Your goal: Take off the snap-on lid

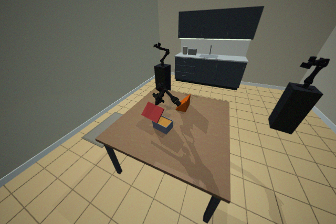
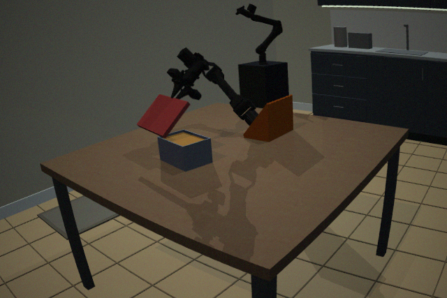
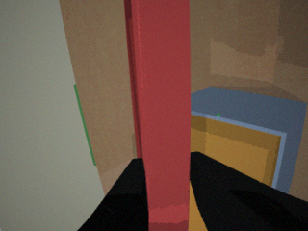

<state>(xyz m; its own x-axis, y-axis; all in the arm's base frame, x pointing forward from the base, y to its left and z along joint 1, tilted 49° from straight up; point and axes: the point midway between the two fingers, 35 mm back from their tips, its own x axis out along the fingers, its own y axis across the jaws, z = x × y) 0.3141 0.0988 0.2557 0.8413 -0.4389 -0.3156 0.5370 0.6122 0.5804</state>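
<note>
My gripper tip is now 60 mm short of the red lid and 50 mm above it. The rest, counted from my gripper tip: grey-blue storage box (60 mm ahead, 120 mm to the left, 180 mm below).
</note>
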